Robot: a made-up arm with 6 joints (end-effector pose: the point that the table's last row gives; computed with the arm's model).
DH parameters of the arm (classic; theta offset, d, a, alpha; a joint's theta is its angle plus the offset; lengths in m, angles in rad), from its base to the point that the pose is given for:
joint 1: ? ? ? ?
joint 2: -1.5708 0 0.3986 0
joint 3: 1.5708 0.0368 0 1.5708
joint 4: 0 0.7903 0 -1.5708
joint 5: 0 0 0 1.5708
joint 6: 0 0.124 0 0
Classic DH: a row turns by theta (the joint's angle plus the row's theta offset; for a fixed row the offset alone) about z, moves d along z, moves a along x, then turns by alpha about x.
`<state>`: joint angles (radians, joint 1 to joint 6).
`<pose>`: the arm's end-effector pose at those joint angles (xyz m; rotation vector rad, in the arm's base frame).
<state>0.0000 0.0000 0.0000 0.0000 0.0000 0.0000</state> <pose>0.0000 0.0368 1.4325 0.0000 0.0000 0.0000</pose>
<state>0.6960 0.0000 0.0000 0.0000 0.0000 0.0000</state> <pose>-0.0236 0.0282 1.4325 0.0000 0.0000 0.6960</pose>
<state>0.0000 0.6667 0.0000 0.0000 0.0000 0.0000</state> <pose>0.8119 0.0368 1.1514 0.0000 0.6667 0.0000</pose>
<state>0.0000 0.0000 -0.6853 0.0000 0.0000 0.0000</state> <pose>-0.5787 0.0368 1.2261 0.0000 -0.6853 0.0000</pose>
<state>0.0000 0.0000 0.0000 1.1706 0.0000 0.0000</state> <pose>0.0000 0.0368 1.4325 0.0000 0.0000 1.1706</pose>
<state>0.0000 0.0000 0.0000 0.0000 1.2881 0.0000</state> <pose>0.1191 0.0368 1.3431 0.0000 1.2881 0.0000</pose>
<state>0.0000 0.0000 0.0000 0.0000 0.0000 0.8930</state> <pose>0.0000 0.0368 1.4325 0.0000 0.0000 0.8930</pose>
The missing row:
joint 1: 0 0.1196 0 -1.5708
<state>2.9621 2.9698 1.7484 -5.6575 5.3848 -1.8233</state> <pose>0.7906 -0.1231 -0.3467 2.0124 1.7303 1.2215</pose>
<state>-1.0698 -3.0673 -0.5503 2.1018 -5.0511 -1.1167</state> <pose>0.3148 -0.2883 -0.9898 1.3541 1.1502 1.1227</pose>
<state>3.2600 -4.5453 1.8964 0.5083 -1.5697 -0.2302</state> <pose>-0.1166 0.0099 -0.6944 -2.2972 -0.0461 1.3213</pose>
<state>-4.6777 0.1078 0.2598 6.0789 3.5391 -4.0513</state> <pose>-0.0549 0.2402 1.1636 1.1110 2.4665 -1.0186</pose>
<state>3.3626 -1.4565 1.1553 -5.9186 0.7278 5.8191</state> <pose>0.5846 0.0635 1.0311 0.5090 0.4717 -2.9816</pose>
